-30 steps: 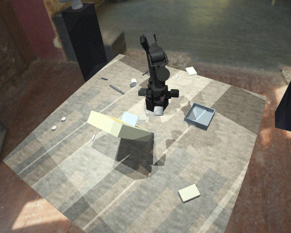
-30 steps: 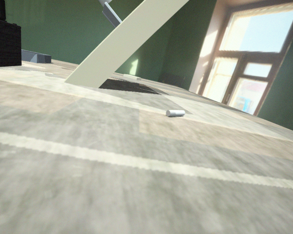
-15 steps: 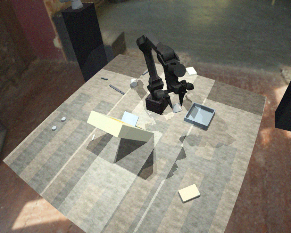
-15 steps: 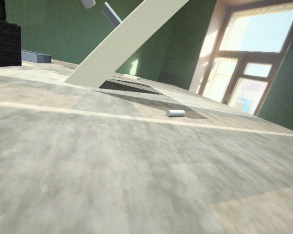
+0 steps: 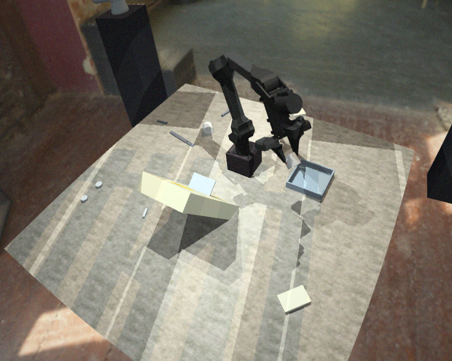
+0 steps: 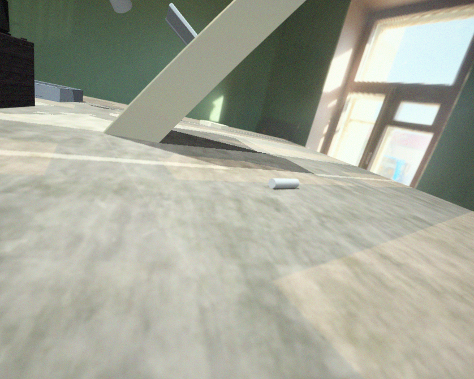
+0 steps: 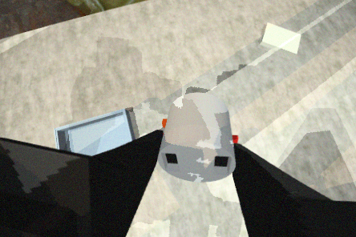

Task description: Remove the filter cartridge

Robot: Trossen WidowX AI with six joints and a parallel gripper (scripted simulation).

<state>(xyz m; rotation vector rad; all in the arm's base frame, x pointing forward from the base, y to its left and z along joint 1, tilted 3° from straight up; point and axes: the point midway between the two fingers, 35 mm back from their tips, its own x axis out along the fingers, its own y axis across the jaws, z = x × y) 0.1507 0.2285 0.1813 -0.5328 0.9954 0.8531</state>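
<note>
The tray is 250 mm below my gripper tip, 170 mm behind it and 50 mm to the left of it. Round my gripper tip: cream service panel (280 mm to the right, 170 mm ahead, 100 mm below); then round white filter cartridge (right at my gripper tip).
</note>
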